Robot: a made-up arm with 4 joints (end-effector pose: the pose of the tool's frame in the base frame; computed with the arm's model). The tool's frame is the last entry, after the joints.
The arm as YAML. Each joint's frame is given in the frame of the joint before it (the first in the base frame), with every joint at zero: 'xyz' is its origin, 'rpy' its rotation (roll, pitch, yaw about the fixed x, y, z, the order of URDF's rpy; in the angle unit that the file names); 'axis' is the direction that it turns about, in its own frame. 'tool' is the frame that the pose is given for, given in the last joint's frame.
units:
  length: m
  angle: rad
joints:
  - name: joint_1
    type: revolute
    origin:
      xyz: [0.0, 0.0, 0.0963]
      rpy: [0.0, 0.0, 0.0]
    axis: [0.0, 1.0, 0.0]
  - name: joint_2
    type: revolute
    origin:
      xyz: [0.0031, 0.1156, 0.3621]
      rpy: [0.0, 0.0, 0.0]
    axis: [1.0, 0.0, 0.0]
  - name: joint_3
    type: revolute
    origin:
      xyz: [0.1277, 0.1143, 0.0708]
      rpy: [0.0, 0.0, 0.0]
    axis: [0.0, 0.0, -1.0]
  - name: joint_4
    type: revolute
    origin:
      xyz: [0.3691, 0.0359, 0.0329]
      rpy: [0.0, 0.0, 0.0]
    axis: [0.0, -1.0, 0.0]
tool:
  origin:
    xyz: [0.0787, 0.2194, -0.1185]
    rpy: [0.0, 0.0, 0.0]
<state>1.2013 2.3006 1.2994 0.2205</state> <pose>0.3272 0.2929 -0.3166 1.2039 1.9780 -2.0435</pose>
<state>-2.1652 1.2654 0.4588 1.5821</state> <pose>-0.8276 -0.0213 0.3580 -1.7801 2.3264 0.0298</pose>
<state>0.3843 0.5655 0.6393 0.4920</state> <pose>0.7825 0.1165 0.2176 0.2302 0.0792 -0.7939</pose>
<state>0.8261 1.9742 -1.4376 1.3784</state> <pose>0.6184 -0.2829 0.7422 1.6544 -1.7479 -1.0798</pose>
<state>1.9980 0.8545 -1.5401 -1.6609</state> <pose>0.6507 0.3288 -0.0715 1.1730 2.0710 1.6873</pose>
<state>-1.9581 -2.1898 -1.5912 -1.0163</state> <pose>0.0162 -0.1483 -0.0383 -0.8859 0.9851 -1.3888</pose>
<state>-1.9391 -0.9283 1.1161 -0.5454</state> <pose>-0.5877 0.0187 0.4320 0.8127 -1.6686 -1.2783</pose>
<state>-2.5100 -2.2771 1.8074 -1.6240</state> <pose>-0.5442 0.2597 -0.1036 -1.6740 2.2713 1.0141</pose>
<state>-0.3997 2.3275 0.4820 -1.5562</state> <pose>0.2370 -0.0550 0.7488 1.6100 1.0992 1.9176</pose>
